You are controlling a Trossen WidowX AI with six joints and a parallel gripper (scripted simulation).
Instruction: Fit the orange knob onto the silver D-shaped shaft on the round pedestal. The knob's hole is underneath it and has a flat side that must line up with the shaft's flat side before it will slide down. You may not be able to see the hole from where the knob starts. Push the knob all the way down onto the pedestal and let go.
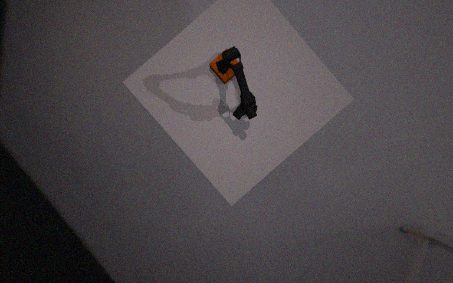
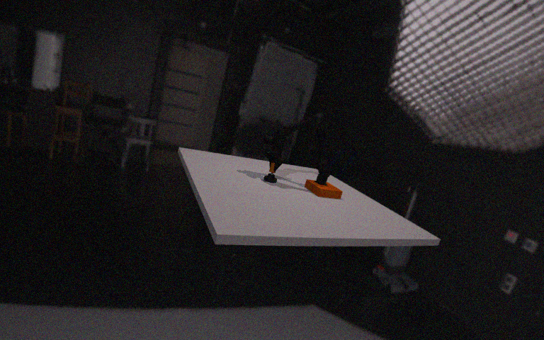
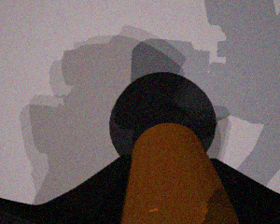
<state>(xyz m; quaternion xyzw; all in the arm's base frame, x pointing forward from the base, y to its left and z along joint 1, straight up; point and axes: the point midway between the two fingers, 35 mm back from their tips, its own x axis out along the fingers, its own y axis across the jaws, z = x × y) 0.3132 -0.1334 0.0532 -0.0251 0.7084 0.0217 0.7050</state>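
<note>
My gripper tip is 30 mm below the orange knob. Also, from my gripper tip: pedestal with D-shaped shaft (40 mm below).
</note>
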